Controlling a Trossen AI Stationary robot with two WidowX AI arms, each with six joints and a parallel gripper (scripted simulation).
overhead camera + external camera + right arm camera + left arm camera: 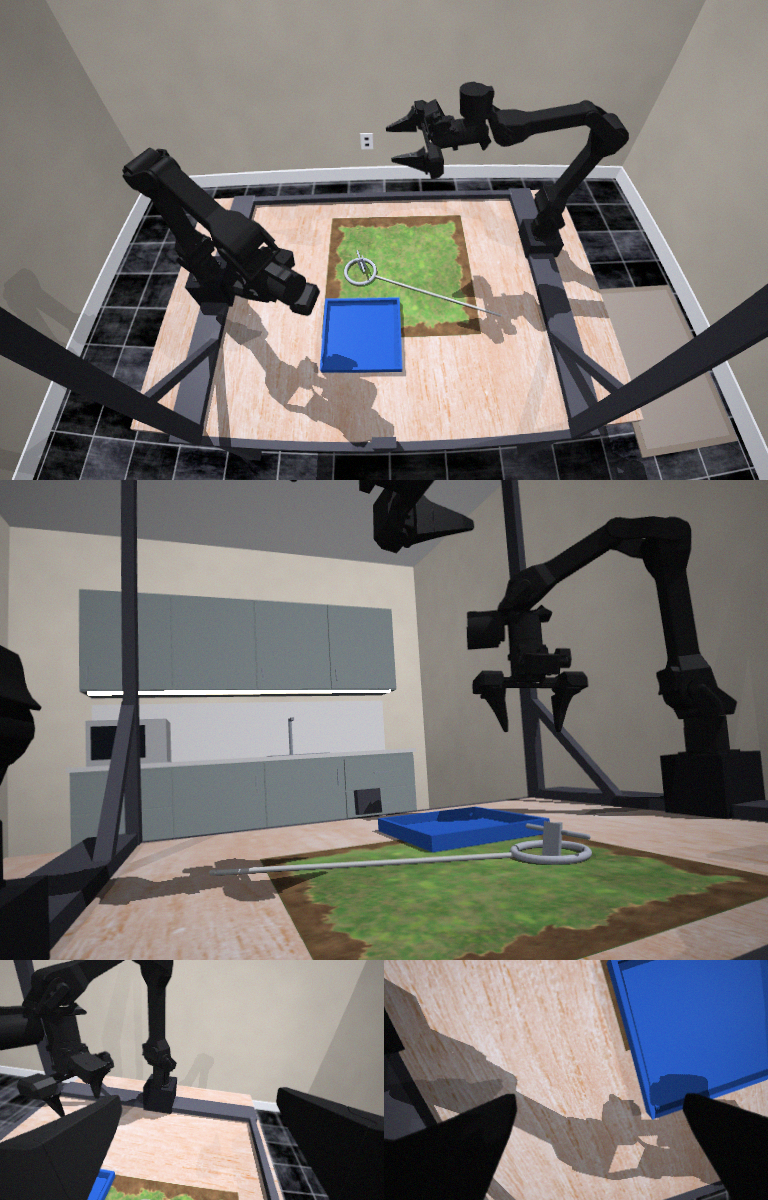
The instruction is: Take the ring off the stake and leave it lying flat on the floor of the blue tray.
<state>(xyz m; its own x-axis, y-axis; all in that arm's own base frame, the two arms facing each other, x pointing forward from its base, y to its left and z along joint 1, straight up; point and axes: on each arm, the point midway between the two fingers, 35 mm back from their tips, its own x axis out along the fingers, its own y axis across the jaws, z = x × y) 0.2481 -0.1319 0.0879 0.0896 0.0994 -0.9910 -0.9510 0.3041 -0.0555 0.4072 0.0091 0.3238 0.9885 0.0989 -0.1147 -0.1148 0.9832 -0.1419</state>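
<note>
Now: left hand 17 cm short of the pale grey ring, 18 cm to the left of it and 18 cm above it. Also, from my left hand: green mat: 15 cm ahead, 28 cm to the right, 20 cm below; then grey stake: 18 cm ahead, 19 cm to the right, 16 cm below; then blue tray: 2 cm behind, 16 cm to the right, 18 cm below.
</note>
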